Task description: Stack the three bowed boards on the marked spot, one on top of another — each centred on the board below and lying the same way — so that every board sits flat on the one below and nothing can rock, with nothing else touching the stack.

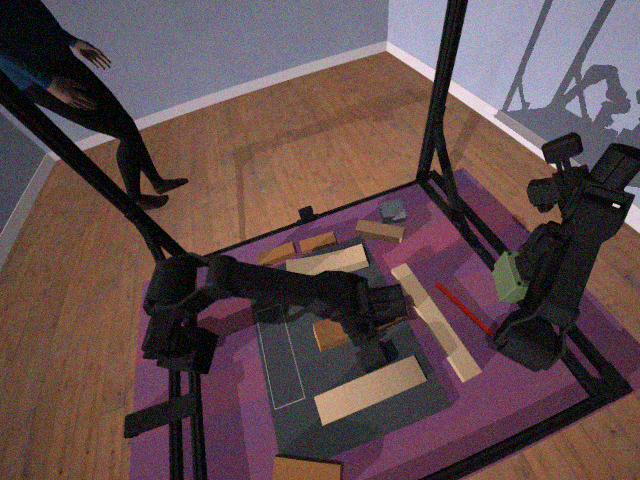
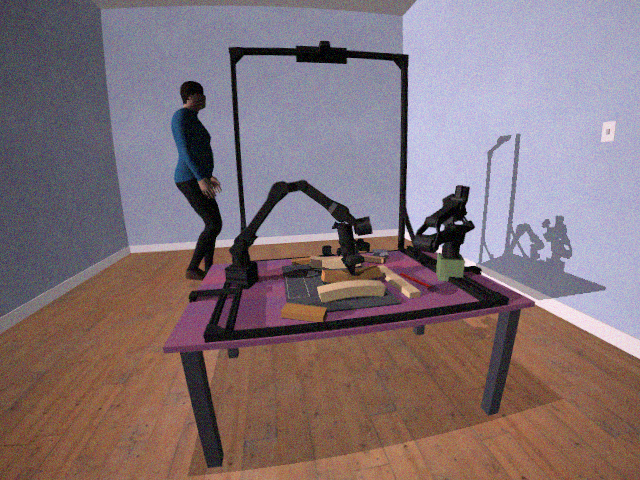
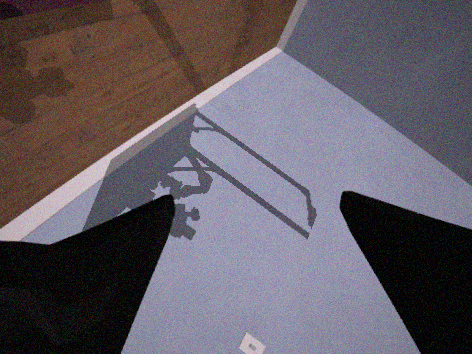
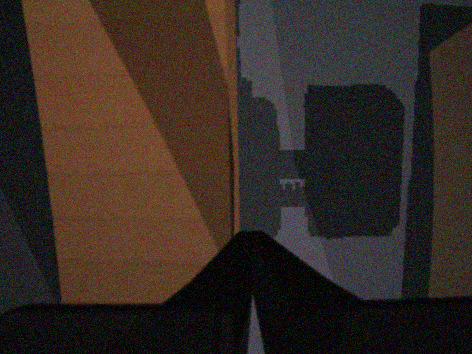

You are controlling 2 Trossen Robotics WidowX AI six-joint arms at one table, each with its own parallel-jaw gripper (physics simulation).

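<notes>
A pale bowed board lies at the front of the dark mat. An orange board lies in the middle, partly hidden by the right arm. Another pale board lies at the back. No board lies in the white outline on the mat's left. My right gripper is shut and empty, pointing down low beside the orange board's front side, between it and the front board. My left gripper is open and empty, facing the wall, away from the boards.
A long pale piece and a red rod lie right of the mat. A green block is beside the left arm. Orange blocks, a brown block and a grey block are behind; an orange block is in front.
</notes>
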